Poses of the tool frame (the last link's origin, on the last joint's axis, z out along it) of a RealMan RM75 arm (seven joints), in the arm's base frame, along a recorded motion.
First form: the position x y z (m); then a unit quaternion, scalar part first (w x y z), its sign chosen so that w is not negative.
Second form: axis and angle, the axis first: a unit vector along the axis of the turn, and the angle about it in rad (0 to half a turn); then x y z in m. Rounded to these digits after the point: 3 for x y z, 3 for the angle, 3 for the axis.
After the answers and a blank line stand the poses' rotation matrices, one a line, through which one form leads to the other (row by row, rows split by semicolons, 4 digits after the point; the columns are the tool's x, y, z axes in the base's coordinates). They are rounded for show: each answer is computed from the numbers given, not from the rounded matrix.
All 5 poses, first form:
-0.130 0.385 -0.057 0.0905 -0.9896 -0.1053 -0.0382
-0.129 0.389 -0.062 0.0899 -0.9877 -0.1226 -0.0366
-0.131 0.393 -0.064 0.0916 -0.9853 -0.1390 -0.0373
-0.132 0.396 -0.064 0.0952 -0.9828 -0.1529 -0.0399
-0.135 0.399 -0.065 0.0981 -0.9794 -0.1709 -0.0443
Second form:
-0.994 -0.106 -0.038 2.960 -0.130 0.385 -0.057
-0.992 -0.123 -0.037 2.962 -0.129 0.389 -0.062
-0.990 -0.140 -0.037 2.958 -0.131 0.393 -0.064
-0.987 -0.154 -0.040 2.951 -0.132 0.396 -0.064
-0.984 -0.172 -0.045 2.945 -0.135 0.399 -0.065

0.9749 0.2153 0.0565; 0.2015 -0.9614 0.1872; 0.0947 -0.1711 -0.9807
0.9673 0.2488 0.0503; 0.2356 -0.9538 0.1866; 0.0943 -0.1686 -0.9812
0.9586 0.2808 0.0480; 0.2671 -0.9446 0.1909; 0.0990 -0.1702 -0.9804
0.9501 0.3082 0.0493; 0.2930 -0.9351 0.1993; 0.1075 -0.1749 -0.9787
0.9377 0.3434 0.0532; 0.3261 -0.9223 0.2073; 0.1203 -0.1770 -0.9768

